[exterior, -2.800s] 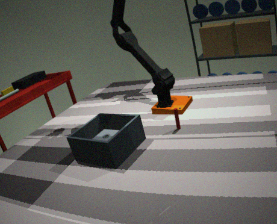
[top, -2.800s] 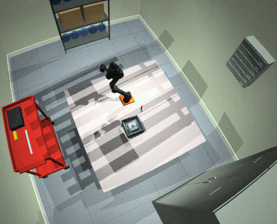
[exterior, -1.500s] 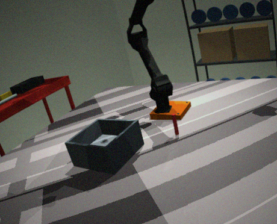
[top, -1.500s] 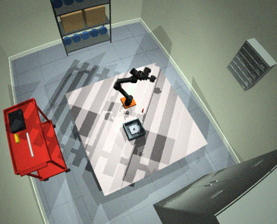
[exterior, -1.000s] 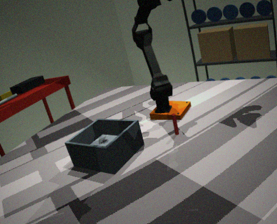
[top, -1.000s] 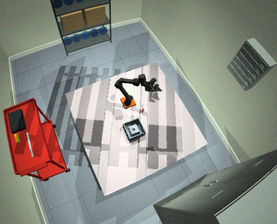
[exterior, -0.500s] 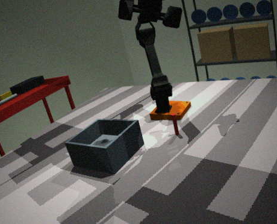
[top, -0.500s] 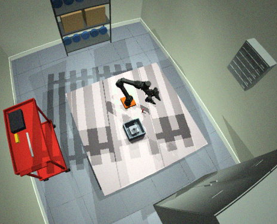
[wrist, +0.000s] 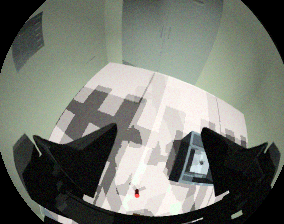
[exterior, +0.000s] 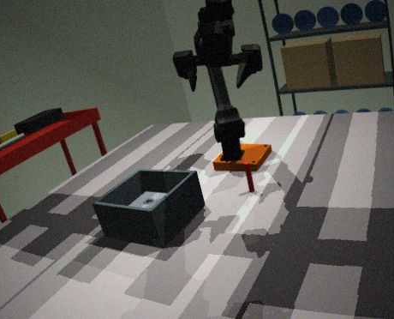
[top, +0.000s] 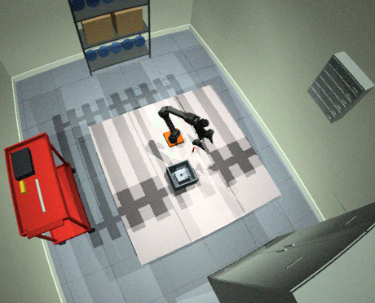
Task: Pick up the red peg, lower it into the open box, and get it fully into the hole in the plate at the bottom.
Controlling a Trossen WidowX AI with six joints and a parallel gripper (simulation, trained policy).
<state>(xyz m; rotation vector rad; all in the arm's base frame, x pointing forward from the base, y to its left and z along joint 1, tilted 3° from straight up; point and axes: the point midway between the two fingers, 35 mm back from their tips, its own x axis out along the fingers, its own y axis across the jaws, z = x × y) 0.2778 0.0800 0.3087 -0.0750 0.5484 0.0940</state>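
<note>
My gripper tip is now 270 mm above the red peg and 130 mm past it. Also, from my gripper tip: pale plate (260 mm below, 230 mm to the right); dark box (280 mm below, 230 mm to the right).
</note>
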